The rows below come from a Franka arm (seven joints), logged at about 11 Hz.
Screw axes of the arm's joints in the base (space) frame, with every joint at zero. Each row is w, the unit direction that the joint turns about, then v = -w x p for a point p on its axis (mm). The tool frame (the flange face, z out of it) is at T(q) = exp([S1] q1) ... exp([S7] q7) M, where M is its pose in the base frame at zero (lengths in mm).
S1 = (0, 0, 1, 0.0, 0.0, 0.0)
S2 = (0, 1, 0, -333.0, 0.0, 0.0)
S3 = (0, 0, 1, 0.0, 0.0, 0.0)
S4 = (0, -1, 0, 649.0, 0.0, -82.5)
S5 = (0, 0, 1, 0.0, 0.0, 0.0)
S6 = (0, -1, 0, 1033.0, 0.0, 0.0)
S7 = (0, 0, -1, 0.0, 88.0, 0.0)
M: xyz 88.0 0.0 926.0 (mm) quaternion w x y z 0 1 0 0
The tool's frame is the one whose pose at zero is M.
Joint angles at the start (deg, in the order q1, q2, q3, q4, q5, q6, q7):
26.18 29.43 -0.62 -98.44 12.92 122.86 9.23
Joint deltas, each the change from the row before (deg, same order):
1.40 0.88 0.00 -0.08 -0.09 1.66 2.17
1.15 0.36 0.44 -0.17 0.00 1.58 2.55
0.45 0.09 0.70 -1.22 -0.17 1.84 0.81
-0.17 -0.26 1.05 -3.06 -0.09 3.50 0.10
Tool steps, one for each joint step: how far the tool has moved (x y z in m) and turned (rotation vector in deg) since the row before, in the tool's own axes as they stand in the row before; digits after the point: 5 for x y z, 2 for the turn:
-0.00163 -0.01355 0.01105 -0.24 0.54 0.92
-0.00375 -0.01593 0.00617 0.20 0.75 1.13
-0.00624 -0.00822 0.00965 0.06 0.33 -0.11
-0.01005 -0.00078 0.01599 0.17 0.55 -0.23

